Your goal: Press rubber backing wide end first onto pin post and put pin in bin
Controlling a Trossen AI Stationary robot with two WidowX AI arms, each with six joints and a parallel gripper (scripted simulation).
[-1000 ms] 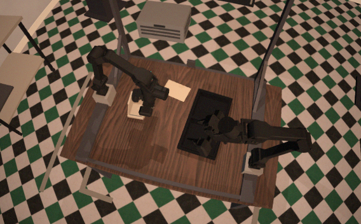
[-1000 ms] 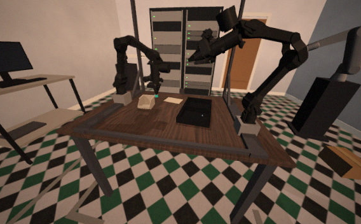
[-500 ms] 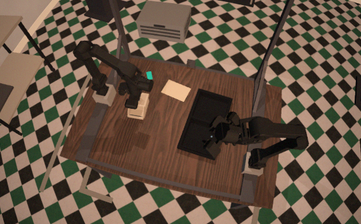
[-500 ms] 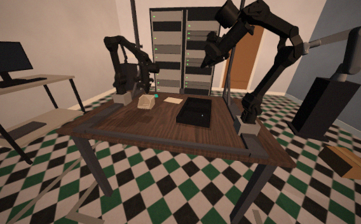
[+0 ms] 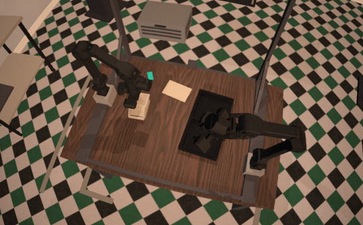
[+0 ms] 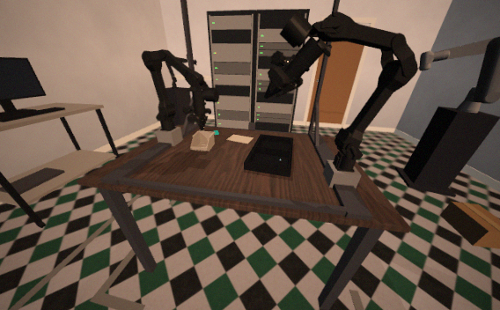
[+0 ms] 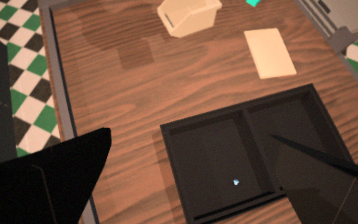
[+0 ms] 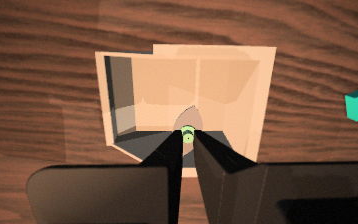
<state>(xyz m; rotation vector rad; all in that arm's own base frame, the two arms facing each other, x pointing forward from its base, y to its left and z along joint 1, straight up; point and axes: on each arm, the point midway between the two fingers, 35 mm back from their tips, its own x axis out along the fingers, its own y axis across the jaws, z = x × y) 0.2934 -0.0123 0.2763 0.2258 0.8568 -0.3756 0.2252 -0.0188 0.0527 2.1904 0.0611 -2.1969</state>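
Right now my right hand is 1 cm short of the cream bin and 10 cm above it. The rest, counted from my right hand: rubber backing 2 cm behind, 45 cm to the left, 13 cm below; then cream card 20 cm behind, 14 cm to the left, 14 cm below; then black tray 8 cm behind, 39 cm to the left, 12 cm below.
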